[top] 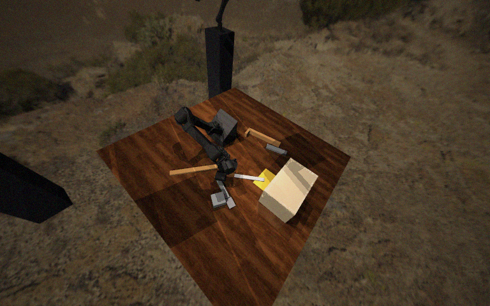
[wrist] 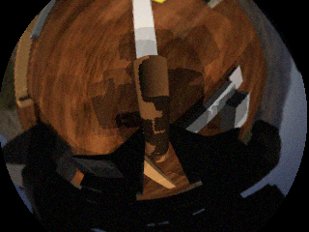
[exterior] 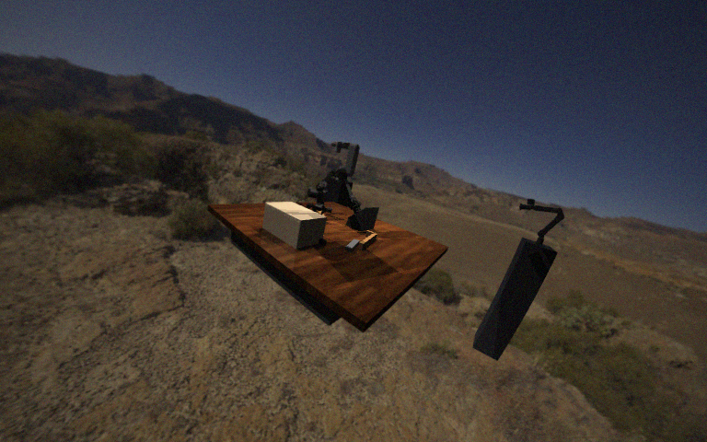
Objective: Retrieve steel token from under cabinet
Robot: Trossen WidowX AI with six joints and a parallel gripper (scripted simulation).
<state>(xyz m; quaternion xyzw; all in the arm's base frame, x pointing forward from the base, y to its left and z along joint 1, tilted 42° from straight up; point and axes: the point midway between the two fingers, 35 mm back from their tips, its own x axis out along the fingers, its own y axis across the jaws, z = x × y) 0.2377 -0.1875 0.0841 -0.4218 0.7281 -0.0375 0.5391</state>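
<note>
Now: the grey scraper 120 mm ahead of my gripper tip and 90 mm to the right of it. From my gripper tip the other things lie so: steel token: 310 mm ahead, 130 mm to the left, 10 mm below; then wooden stick: 150 mm behind, 100 mm to the right; then grey block: 110 mm ahead, 140 mm to the right, 10 mm above.
</note>
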